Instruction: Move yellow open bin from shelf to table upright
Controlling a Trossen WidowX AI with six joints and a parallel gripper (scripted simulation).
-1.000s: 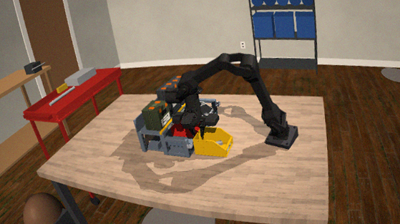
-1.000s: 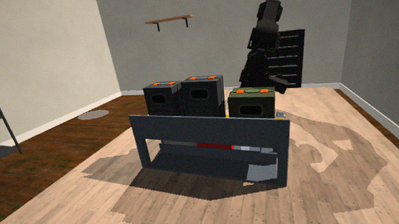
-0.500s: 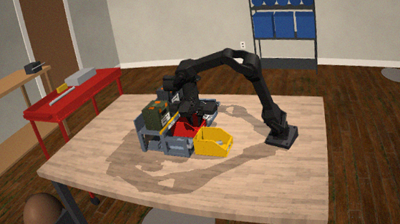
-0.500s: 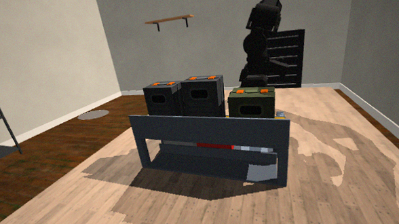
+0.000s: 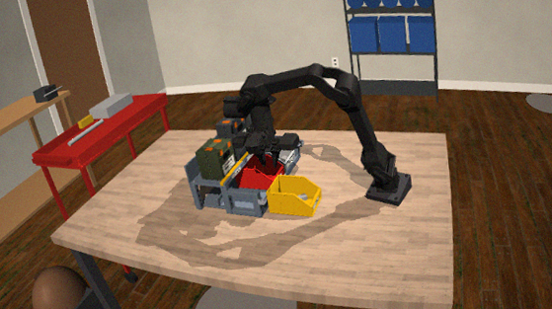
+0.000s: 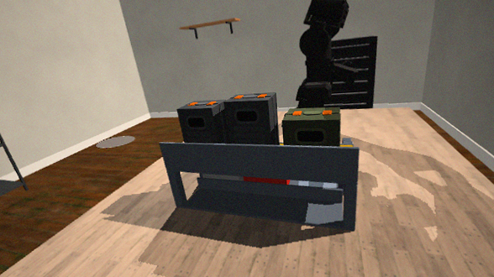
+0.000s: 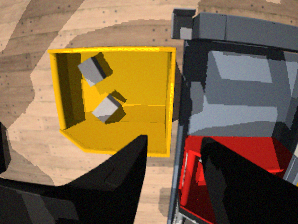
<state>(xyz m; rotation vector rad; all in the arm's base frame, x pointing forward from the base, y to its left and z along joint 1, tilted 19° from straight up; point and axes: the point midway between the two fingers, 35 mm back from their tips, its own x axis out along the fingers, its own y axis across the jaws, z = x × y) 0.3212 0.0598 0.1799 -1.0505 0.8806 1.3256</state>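
Now: hand 130 mm above the yellow open bin, 60 mm past it and 10 mm to the left of it. From my hand the other things lie so: green case 180 mm ahead, 20 mm below, 10 mm to the left; red bin 120 mm below, 110 mm to the right, 110 mm ahead.
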